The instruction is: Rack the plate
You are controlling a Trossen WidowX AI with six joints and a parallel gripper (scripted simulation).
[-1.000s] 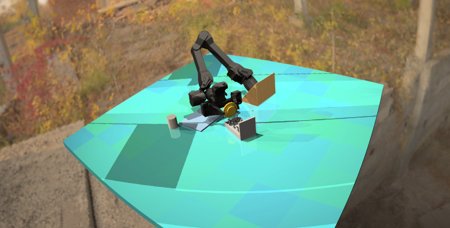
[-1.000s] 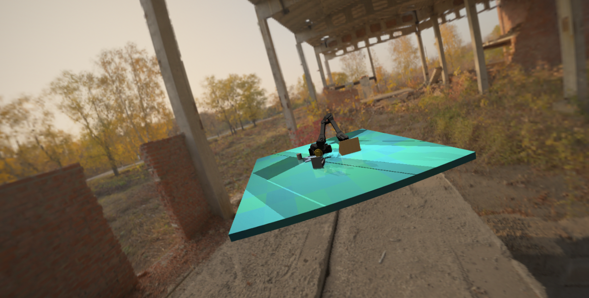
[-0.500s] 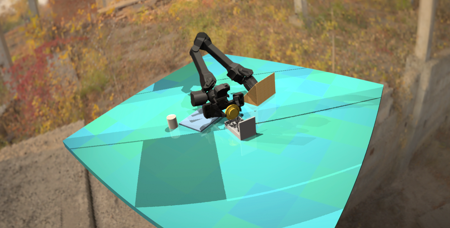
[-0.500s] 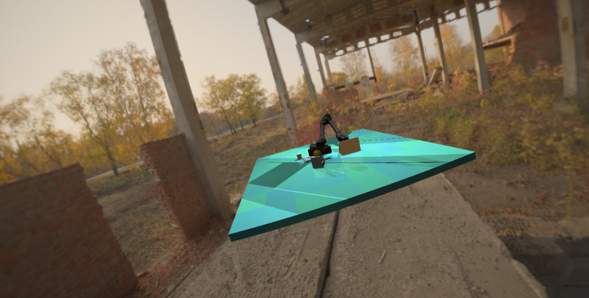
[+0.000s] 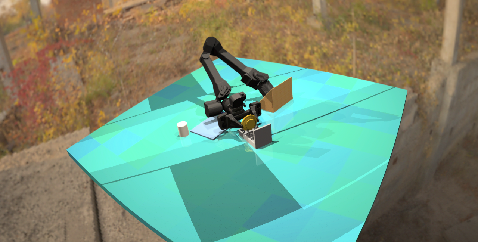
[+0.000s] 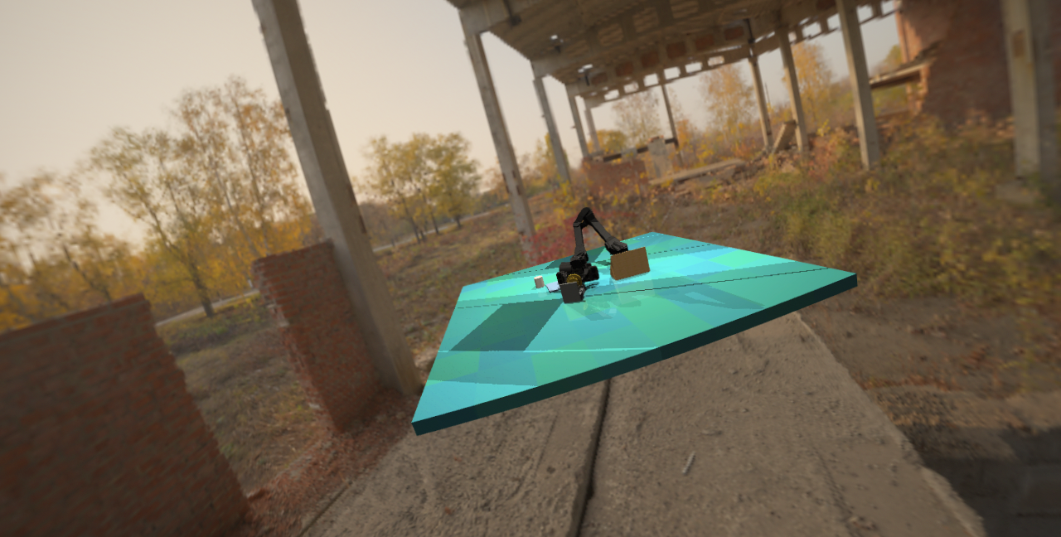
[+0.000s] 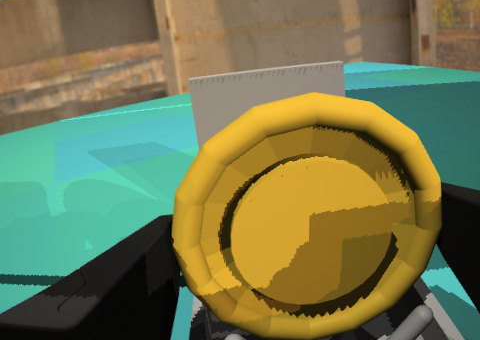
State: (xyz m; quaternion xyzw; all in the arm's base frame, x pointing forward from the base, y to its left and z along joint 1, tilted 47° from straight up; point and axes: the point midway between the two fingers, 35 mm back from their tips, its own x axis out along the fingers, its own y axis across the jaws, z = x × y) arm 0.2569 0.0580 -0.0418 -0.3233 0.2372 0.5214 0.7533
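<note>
My gripper tip is 10 mm to the left of the yellow plate. Also, from my gripper tip: pale blue mat 180 mm to the right, 50 mm below, 40 mm ahead; then grey dish rack 30 mm below, 20 mm to the left, 10 mm ahead; then blue spoon 230 mm to the right, 60 mm behind, 50 mm below.
</note>
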